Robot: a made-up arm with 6 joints. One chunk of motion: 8 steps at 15 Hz.
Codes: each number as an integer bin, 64 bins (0 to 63) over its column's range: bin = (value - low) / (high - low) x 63, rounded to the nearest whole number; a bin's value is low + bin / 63 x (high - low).
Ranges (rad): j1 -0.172..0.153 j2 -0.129..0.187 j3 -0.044..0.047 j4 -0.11..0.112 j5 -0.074..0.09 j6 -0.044..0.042
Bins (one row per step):
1: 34 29 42 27 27 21
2: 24 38 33 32 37 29
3: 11 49 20 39 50 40
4: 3 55 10 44 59 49
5: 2 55 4 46 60 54
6: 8 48 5 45 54 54
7: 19 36 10 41 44 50
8: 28 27 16 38 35 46
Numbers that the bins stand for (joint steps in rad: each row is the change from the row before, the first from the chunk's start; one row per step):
1: 0.00340 0.01646 0.01667 -0.01486 -0.00371 -0.01533
2: -0.04819 0.06160 0.00367 0.00276 0.02232 -0.00441
3: -0.11525 0.11678 -0.01511 0.02743 0.05616 0.01060
4: -0.15652 0.14687 -0.02956 0.04505 0.07959 0.02289
5: -0.16168 0.14687 -0.03822 0.05210 0.08219 0.02971
6: -0.13073 0.11176 -0.03678 0.04857 0.06657 0.02971
7: -0.07398 0.05157 -0.02956 0.03448 0.04054 0.02425
8: -0.02756 0.00643 -0.02089 0.02390 0.01711 0.01879

